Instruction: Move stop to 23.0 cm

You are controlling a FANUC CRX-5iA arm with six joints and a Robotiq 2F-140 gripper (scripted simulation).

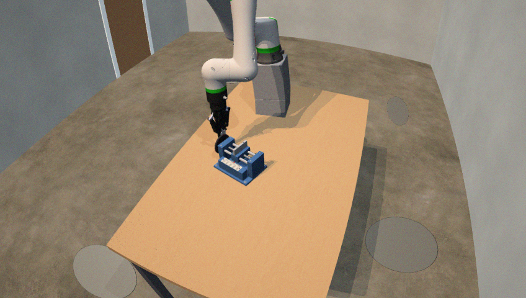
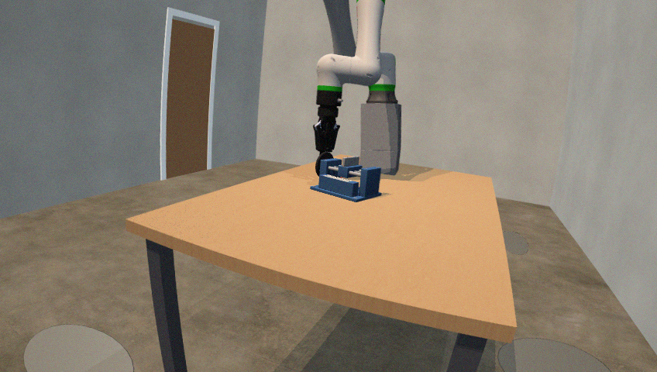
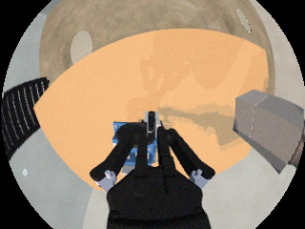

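My hand is 1 cm short of the black handwheel, 1 cm to the right of it and 1 cm above it. Round my hand: grey stop plate (9 cm ahead, 13 cm to the left, 1 cm above).
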